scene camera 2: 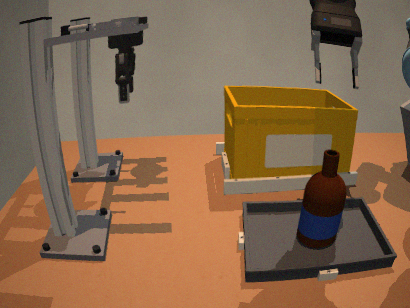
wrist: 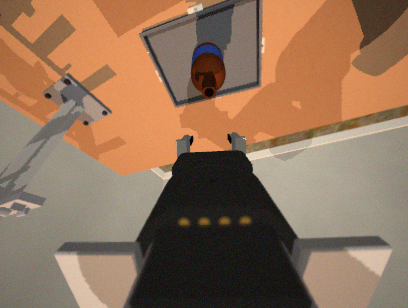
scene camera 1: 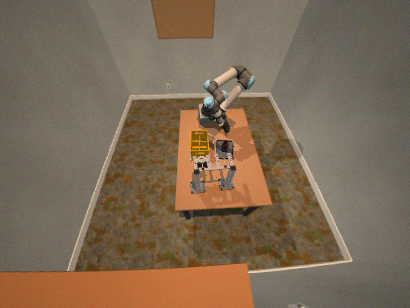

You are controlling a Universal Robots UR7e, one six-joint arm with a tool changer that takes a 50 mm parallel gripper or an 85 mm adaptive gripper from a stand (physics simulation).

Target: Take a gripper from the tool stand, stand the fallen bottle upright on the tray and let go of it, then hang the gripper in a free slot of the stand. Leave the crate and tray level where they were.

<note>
I see a yellow crate (scene camera 2: 269,131), a dark grey tray (scene camera 2: 272,252) and a brown bottle (scene camera 2: 324,197).
The brown bottle also shows in the wrist view (wrist: 208,73). The wrist view does not show the yellow crate: it is out of frame.
</note>
